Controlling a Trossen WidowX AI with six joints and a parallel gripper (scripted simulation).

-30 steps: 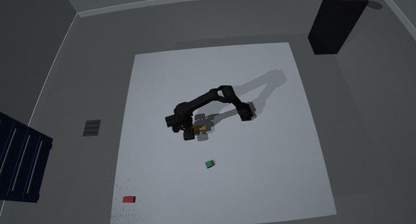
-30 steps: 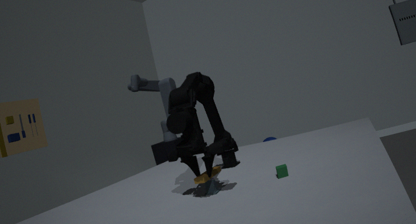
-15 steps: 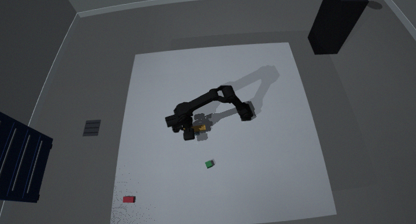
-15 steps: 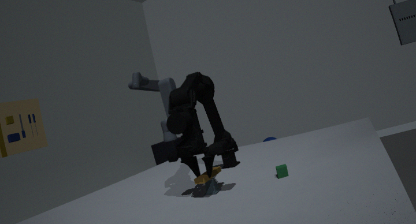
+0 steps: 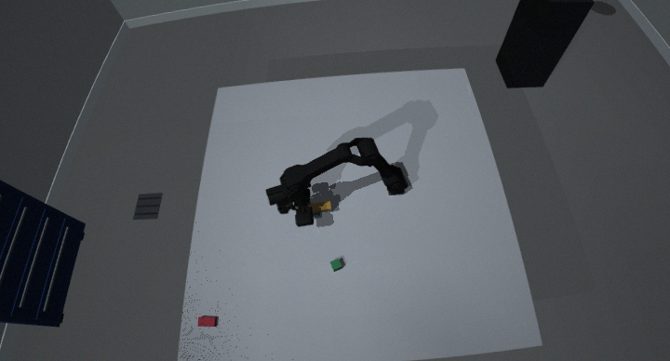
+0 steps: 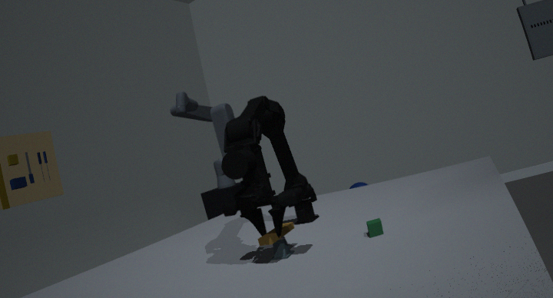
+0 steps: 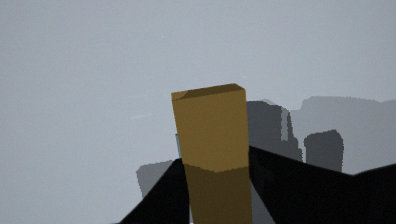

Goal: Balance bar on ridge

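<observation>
The yellow bar is 3 cm behind my gripper tip. The rest, counted from my gripper tip: green cube (10 cm behind, 21 cm to the left, 4 cm below); red block (38 cm ahead, 41 cm to the left, 5 cm below).
</observation>
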